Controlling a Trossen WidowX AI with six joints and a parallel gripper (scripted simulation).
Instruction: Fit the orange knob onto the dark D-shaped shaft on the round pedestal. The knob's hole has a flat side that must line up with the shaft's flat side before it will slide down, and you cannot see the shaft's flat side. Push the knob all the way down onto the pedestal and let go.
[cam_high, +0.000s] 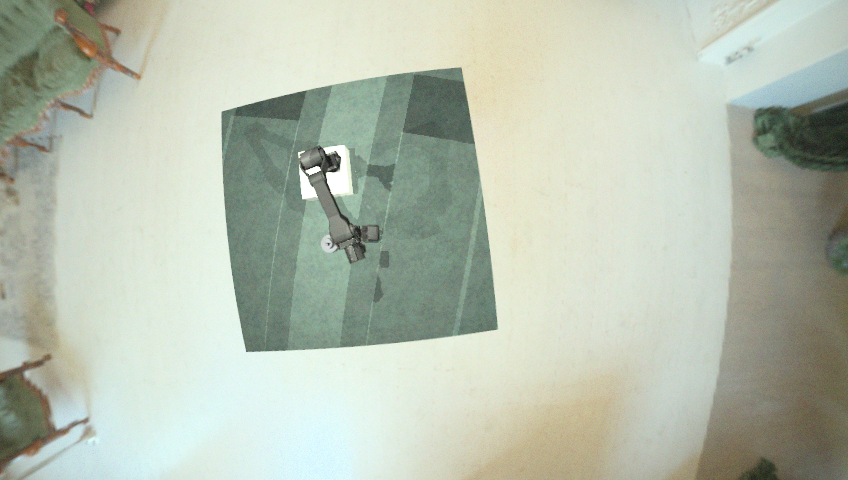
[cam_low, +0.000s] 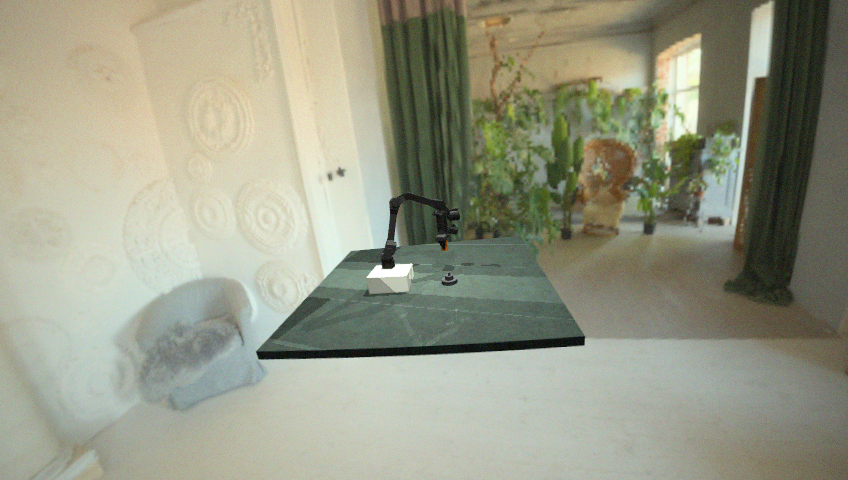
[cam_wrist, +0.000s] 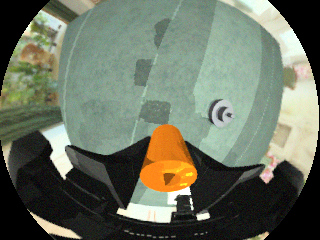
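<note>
Right now the round pedestal is 5 cm ahead of my gripper tip, 17 cm to the right of it and 11 cm below it. The rest, counted from my gripper tip: orange knob: 2 cm above.
</note>
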